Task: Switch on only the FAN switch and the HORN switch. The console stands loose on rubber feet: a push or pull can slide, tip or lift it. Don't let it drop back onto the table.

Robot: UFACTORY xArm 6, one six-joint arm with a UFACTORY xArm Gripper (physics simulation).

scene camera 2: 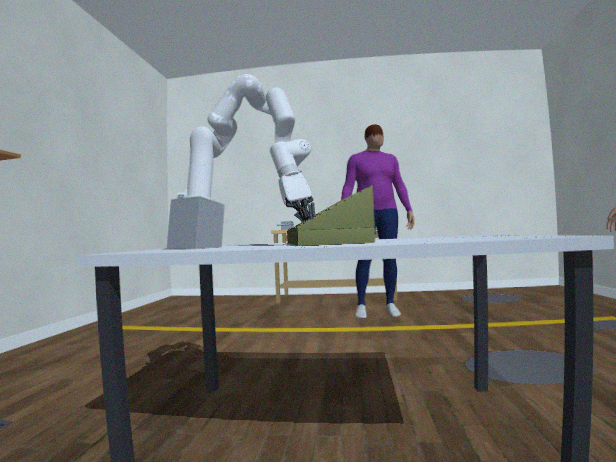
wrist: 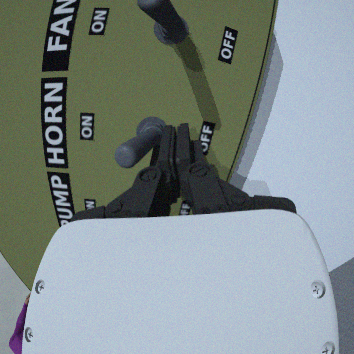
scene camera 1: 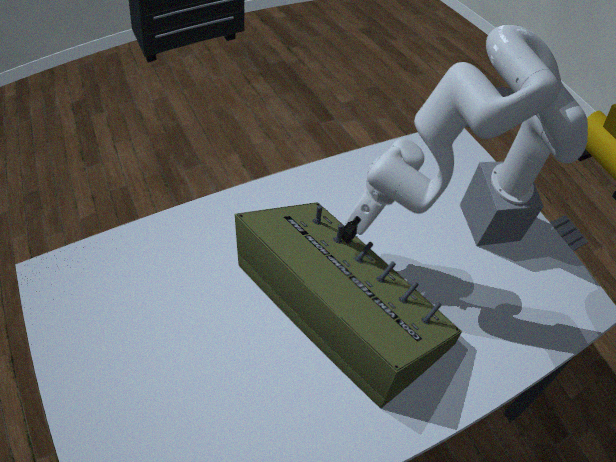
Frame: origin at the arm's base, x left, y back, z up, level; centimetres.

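Seen in the pictures: gripper, between the fingertips: (scene camera 2: 306, 219) (wrist: 178, 142) (scene camera 1: 344, 238); arm's base, origin of its link: (scene camera 2: 198, 201) (scene camera 1: 512, 184).
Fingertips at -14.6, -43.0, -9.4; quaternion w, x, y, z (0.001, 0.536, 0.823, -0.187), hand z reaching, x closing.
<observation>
Offsets run from my fingertips to a thing's top centre, as dx, dy, dz.
The olive console (scene camera 1: 320, 280) (scene camera 2: 345, 220) (wrist: 115, 75) appears to rest level on the table; its feet are not visible. The FAN lever @(-7.3, -2.3, +5.2) (scene camera 1: 318, 215) (wrist: 167, 22) leans to its ON side. The HORN lever @(-0.2, -1.5, +5.2) (scene camera 1: 338, 237) (wrist: 136, 145) also leans toward ON, its tip partly hidden in scene camera 1. My gripper (scene camera 1: 341, 236) (scene camera 2: 305, 219) (wrist: 178, 142) is shut and empty. Its fingertips are low over the panel, on the OFF side of the HORN lever and close against it; contact cannot be told. The PUMP lever @(+6.8, +0.6, +4.0) (scene camera 1: 365, 251) and the levers beyond it lean toward OFF.
The white table (scene camera 1: 150, 325) (scene camera 2: 450, 246) carries the console and the grey base block (scene camera 1: 500, 210) (scene camera 2: 196, 222) of my arm. A person (scene camera 2: 377, 180) stands behind the table, near a wooden bench (scene camera 2: 330, 283). A dark drawer cabinet (scene camera 1: 190, 25) stands on the floor.
</observation>
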